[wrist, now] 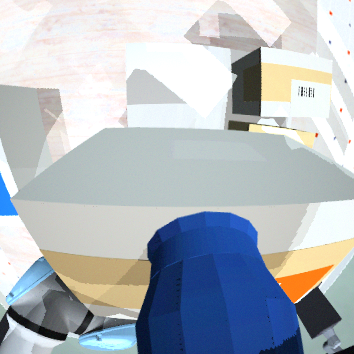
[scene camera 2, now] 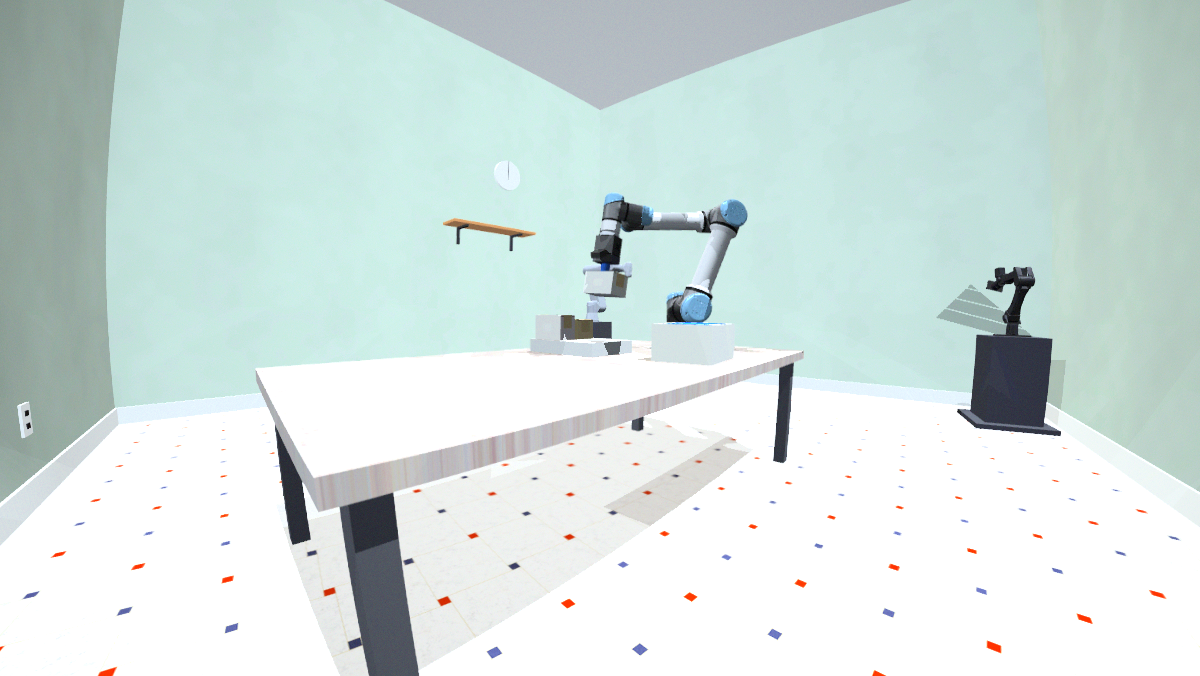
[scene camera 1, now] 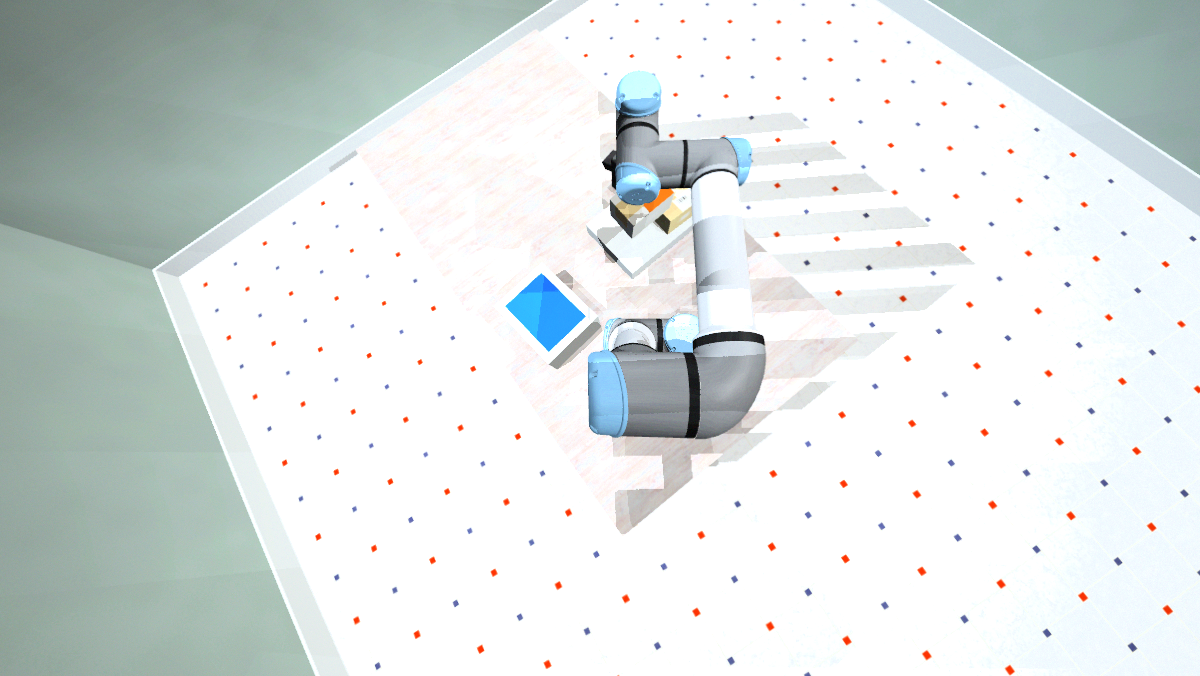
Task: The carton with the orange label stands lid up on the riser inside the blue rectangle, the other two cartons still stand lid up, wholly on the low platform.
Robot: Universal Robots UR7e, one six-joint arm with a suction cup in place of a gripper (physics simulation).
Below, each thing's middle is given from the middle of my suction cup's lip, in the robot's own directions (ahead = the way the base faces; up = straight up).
Scene:
Now: suction cup 2 cm past the carton with orange label [scene camera 1: 633, 219], 1 cm to the left of it and 6 cm above it. Also, from my suction cup: riser with blue rectangle [scene camera 1: 555, 322] (1 cm ahead, 36 cm to the left, 26 cm below); low platform [scene camera 1: 634, 255] (3 cm ahead, 9 cm to the right, 29 cm below).

